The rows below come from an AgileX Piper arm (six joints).
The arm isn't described. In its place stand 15 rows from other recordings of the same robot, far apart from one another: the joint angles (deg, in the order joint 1, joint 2, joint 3, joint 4, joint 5, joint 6), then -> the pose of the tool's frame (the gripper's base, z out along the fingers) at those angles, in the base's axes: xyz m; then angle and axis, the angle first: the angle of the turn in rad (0 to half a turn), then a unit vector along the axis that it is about.
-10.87, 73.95, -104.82, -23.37, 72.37, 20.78 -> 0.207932 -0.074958 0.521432 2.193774 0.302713 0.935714 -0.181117
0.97, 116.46, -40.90, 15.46, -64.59, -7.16 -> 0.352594 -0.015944 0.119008 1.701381 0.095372 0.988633 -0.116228
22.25, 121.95, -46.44, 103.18, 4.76, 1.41 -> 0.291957 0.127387 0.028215 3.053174 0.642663 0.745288 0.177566
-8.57, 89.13, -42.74, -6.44, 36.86, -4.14 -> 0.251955 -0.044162 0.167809 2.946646 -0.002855 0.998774 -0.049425
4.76, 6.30, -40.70, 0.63, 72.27, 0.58 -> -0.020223 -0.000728 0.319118 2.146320 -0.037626 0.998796 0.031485
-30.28, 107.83, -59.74, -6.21, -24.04, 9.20 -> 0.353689 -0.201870 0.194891 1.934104 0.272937 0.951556 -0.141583
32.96, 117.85, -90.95, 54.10, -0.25, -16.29 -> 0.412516 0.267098 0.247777 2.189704 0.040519 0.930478 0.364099
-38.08, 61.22, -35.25, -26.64, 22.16, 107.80 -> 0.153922 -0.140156 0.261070 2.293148 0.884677 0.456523 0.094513
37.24, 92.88, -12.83, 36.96, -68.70, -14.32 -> 0.200141 0.088103 0.152044 1.730867 -0.069343 0.997404 -0.019414
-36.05, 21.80, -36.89, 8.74, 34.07, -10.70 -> 0.059685 -0.033862 0.349060 1.873630 0.242355 0.944973 -0.219750
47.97, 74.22, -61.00, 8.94, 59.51, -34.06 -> 0.155849 0.191107 0.307881 2.775181 -0.633051 0.767890 0.097940
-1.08, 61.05, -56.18, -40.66, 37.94, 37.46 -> 0.218931 -0.040589 0.369058 2.118949 0.154024 0.969108 -0.192633
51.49, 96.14, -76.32, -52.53, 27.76, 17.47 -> 0.267836 0.282569 0.311222 2.110071 -0.579142 0.809861 -0.093379
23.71, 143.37, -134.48, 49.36, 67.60, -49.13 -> 0.461616 0.272459 0.208385 2.673348 -0.468817 0.799873 0.374719
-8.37, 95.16, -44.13, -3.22, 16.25, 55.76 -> 0.292752 -0.044519 0.155039 2.687901 0.507632 0.857321 0.085502
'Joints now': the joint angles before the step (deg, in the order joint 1, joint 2, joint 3, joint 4, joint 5, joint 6). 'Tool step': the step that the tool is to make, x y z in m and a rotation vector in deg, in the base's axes. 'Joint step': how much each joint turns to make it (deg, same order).
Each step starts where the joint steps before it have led.
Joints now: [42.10, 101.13, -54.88, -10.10, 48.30, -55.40]
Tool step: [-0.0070, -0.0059, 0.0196, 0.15, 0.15, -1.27]
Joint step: [0.00, -3.88, 0.01, 0.82, 3.96, 0.24]
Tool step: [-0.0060, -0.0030, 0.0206, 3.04, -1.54, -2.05]
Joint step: [0.00, -4.21, 0.00, 1.57, 1.16, 1.01]
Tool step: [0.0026, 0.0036, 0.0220, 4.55, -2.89, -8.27]
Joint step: [0.00, -2.41, -2.49, 0.79, 0.51, 7.89]
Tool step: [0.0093, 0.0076, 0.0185, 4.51, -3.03, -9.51]
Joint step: [0.00, -0.27, -3.90, -0.49, -0.12, 9.94]
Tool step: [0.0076, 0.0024, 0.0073, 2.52, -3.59, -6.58]
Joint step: [0.01, 0.01, -1.33, -2.93, -2.03, 8.35]
